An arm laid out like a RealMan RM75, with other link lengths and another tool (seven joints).
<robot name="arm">
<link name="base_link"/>
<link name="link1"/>
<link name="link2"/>
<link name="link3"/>
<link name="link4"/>
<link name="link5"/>
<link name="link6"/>
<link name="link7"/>
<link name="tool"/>
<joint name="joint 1" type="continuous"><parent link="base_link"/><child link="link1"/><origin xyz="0 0 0.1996"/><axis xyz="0 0 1"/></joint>
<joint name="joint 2" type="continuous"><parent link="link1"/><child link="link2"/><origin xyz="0 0 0"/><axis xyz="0 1 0"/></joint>
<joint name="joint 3" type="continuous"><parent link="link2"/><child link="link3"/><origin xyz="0 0 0.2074"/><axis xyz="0 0 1"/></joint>
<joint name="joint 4" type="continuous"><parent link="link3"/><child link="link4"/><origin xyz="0 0 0"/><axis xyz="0 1 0"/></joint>
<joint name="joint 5" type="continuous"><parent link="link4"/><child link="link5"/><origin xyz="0 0 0.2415"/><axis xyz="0 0 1"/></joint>
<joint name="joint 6" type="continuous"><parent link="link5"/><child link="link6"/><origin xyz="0 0 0"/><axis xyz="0 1 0"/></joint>
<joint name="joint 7" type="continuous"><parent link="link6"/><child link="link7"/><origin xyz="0 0 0.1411"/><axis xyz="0 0 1"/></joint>
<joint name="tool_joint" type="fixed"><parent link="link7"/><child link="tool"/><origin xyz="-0.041 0.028 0.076" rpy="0.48 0 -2.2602"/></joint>
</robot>
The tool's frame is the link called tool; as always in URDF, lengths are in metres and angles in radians. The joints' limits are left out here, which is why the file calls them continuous.
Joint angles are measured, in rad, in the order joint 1, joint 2, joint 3, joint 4, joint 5, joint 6, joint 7. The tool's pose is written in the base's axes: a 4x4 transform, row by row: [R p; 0 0 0 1], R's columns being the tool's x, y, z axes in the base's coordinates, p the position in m. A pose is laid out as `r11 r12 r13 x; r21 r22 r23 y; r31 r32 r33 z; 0 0 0 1`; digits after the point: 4 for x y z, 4 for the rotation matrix.
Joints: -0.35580 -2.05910 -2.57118 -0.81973 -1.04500 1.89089 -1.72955
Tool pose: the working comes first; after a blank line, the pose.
Where each joint sits with the arm in this pose, in the base's axes (m; each line is computed from the numbers above, not from the rounded line before):
joint 1: 0.0000 0.0000 0.1996
joint 2: 0.0000 0.0000 0.1996
joint 3: -0.1717 0.0638 0.1023
joint 4: -0.1717 0.0638 0.1023
joint 5: -0.3403 0.2281 0.1562
joint 6: -0.3403 0.2281 0.1562
joint 7: -0.2801 0.2647 0.0339
the tool: -0.2521 0.2376 -0.0481

-0.9046 0.2018 0.3754 -0.2521; 0.1280 0.9688 -0.2123 0.2376; -0.4065 -0.1440 -0.9022 -0.0481; 0 0 0 1
